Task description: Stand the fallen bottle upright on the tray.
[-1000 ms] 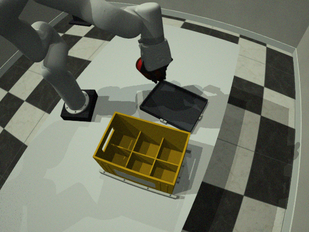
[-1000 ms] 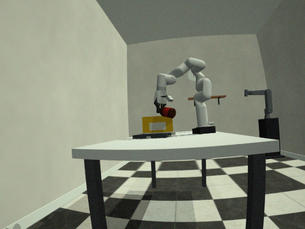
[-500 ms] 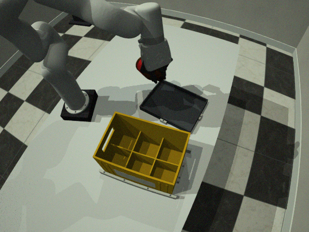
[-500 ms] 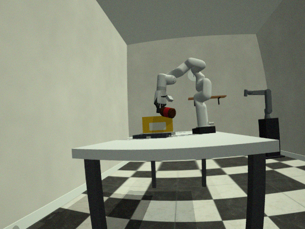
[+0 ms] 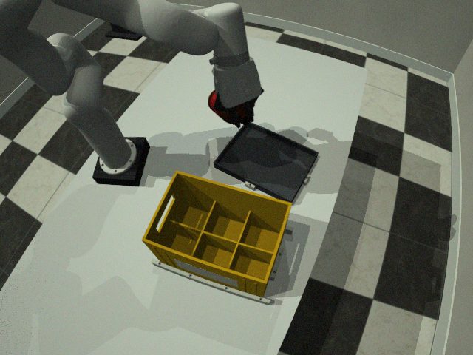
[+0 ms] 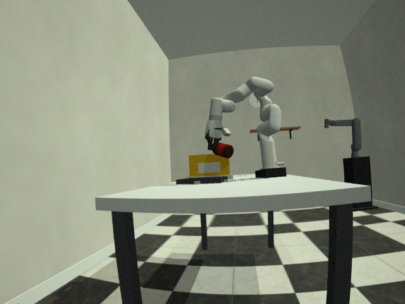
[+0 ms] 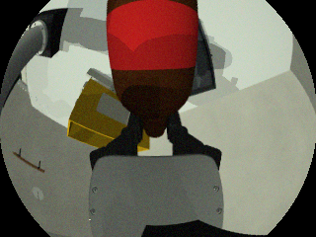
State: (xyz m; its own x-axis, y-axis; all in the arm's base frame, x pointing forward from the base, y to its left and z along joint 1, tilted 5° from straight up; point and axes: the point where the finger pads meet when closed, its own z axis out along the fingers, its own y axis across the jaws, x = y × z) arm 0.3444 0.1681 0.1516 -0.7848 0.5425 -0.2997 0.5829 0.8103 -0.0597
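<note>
Now: hand 4 cm past the brown bottle, 3 cm to the right of it and 2 cm above it. Round my hand: dark grey tray (6 cm ahead, 3 cm to the left, 19 cm below); yellow crate (6 cm ahead, 27 cm to the right, 12 cm below).
</note>
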